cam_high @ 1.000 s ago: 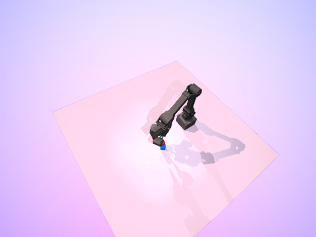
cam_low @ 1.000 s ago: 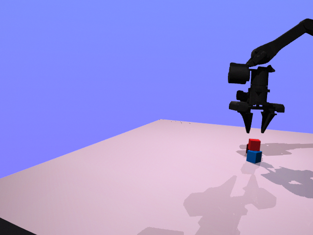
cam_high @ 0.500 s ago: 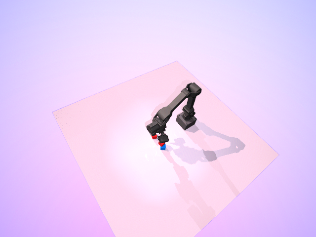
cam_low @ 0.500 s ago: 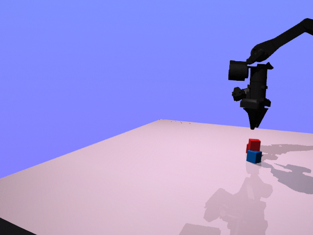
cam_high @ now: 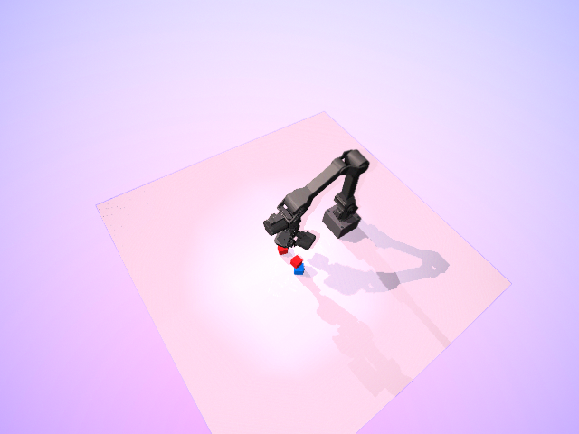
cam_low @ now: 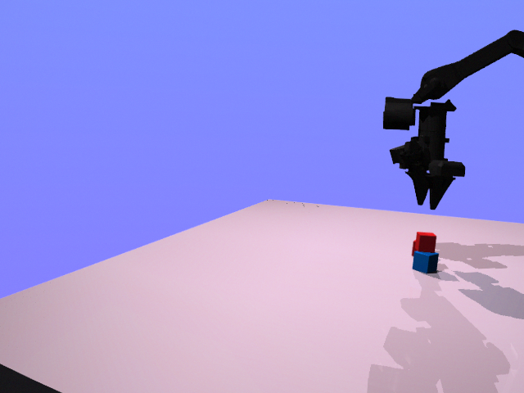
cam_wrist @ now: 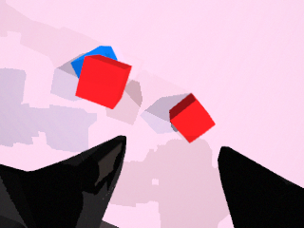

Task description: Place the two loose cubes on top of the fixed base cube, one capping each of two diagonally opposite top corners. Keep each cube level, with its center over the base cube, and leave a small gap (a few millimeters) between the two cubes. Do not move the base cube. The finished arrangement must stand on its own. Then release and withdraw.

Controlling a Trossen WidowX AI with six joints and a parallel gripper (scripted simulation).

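My gripper tip is now 90 mm above the blue base cube, 80 mm to the right of it and 10 mm past it.
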